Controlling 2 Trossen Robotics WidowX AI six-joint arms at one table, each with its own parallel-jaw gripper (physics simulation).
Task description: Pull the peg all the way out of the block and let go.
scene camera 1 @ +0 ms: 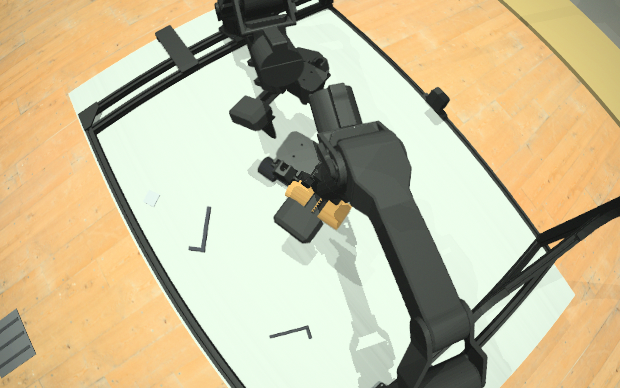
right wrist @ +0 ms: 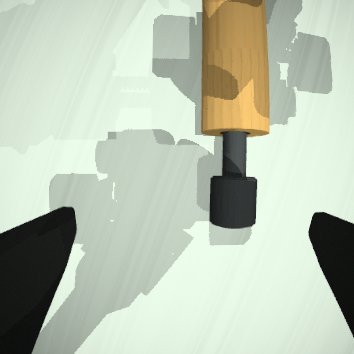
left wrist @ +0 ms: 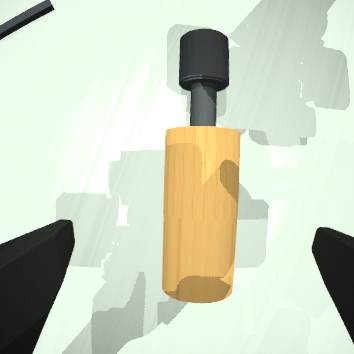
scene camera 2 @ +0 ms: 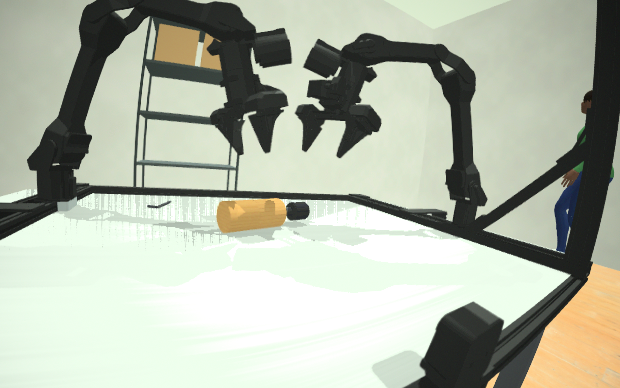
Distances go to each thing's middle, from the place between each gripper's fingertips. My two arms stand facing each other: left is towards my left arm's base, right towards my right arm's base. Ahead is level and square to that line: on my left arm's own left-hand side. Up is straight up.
The peg [left wrist: 203, 52] lies 13 cm below my right hand, 6 cm to the left of it and 3 cm ahead of it. Also, from my right hand: wooden block [scene camera 2: 237, 215] 12 cm to the left, 12 cm below, 2 cm behind.
I see the wooden block 11 cm below my left hand, 2 cm behind it and 1 cm to the right of it. The rest, counted from my left hand: peg: 11 cm below, 7 cm to the right, 2 cm ahead.
